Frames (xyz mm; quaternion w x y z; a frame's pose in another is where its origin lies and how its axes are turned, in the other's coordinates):
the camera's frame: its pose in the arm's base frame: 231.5 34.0 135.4 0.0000 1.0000 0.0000 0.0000
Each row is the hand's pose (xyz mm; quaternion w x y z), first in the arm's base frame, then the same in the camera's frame.
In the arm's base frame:
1: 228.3 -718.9 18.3 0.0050 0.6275 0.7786 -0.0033
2: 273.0 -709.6 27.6 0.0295 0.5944 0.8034 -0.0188
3: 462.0 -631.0 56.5 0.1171 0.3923 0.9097 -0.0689
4: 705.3 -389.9 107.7 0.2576 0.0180 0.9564 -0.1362
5: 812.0 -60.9 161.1 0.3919 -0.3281 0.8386 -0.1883
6: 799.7 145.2 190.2 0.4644 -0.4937 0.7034 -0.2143
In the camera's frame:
1: -3.2 752.9 117.1 0.6275 -0.0050 -0.0033 -0.7786
2: 41.5 743.6 107.8 0.5944 -0.0295 -0.0188 -0.8034
3: 230.5 665.0 78.9 0.3923 -0.1171 -0.0689 -0.9097
4: 473.8 423.9 27.7 0.0180 -0.2576 -0.1362 -0.9564
5: 580.5 94.9 -25.7 0.3281 0.3919 0.1883 0.8386
6: 568.2 -111.2 -54.8 0.4937 0.4644 0.2143 0.7034

